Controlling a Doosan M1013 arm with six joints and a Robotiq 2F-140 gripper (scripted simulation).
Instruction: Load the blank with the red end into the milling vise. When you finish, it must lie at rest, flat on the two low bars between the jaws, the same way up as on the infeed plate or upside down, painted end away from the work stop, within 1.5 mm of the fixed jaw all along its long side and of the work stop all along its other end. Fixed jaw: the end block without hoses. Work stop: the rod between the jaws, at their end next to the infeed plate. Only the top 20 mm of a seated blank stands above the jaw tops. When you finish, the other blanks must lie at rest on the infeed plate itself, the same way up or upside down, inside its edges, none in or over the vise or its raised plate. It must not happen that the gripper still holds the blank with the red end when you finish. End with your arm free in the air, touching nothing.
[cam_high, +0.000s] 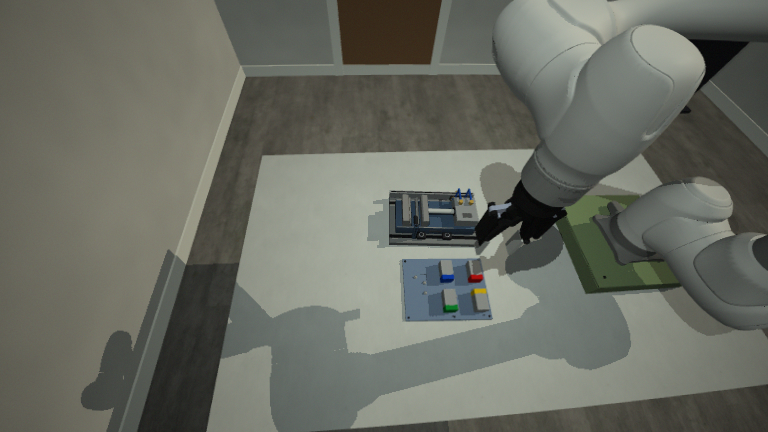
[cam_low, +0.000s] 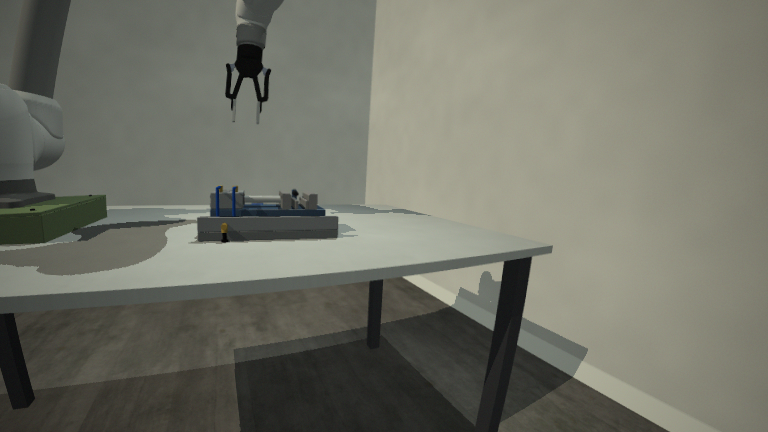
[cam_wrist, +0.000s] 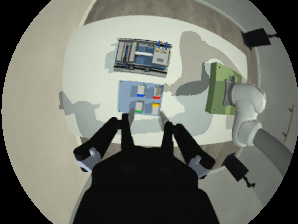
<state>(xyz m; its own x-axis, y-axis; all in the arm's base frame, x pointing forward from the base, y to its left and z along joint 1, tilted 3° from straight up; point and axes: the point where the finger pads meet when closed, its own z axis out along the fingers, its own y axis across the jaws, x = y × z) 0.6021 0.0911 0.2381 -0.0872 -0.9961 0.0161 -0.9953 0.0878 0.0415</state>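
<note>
Right now my hand is 5 cm past the red-ended blank, 4 cm to the left of it and 29 cm above it. The rest, counted from my hand: yellow-ended blank 5 cm behind, 5 cm to the left, 29 cm below; then blue-ended blank 4 cm ahead, 5 cm to the right, 29 cm below; then green-ended blank 5 cm ahead, 4 cm to the left, 29 cm below.
</note>
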